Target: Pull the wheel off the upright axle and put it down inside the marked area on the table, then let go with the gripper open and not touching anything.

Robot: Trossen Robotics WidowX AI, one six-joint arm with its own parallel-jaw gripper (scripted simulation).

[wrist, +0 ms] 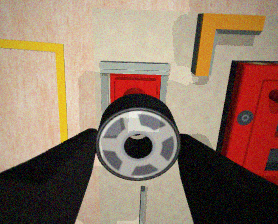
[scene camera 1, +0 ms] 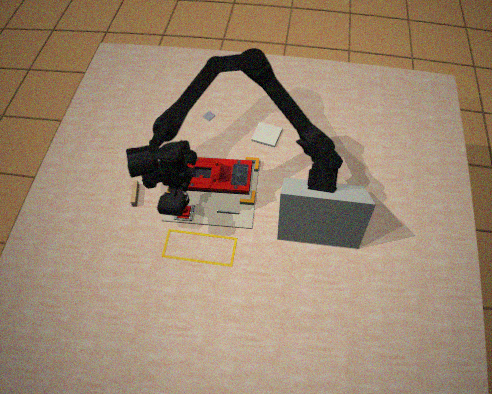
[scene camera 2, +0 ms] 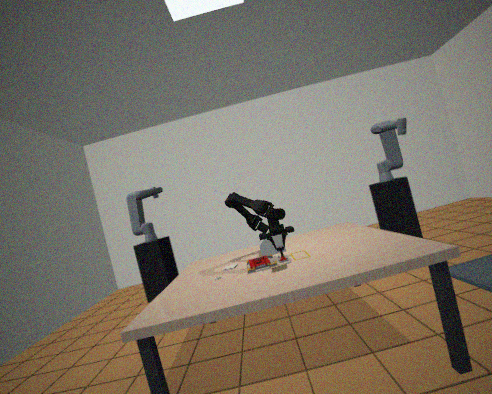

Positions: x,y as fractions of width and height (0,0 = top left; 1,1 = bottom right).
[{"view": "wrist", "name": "gripper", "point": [0.49,0.62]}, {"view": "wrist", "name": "wheel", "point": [0.47,0.71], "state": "held by the gripper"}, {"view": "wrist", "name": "grey baseplate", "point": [0.70,0.24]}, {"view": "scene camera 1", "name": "gripper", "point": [0.37,0.51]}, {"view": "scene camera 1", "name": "grey baseplate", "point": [0.42,0.53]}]
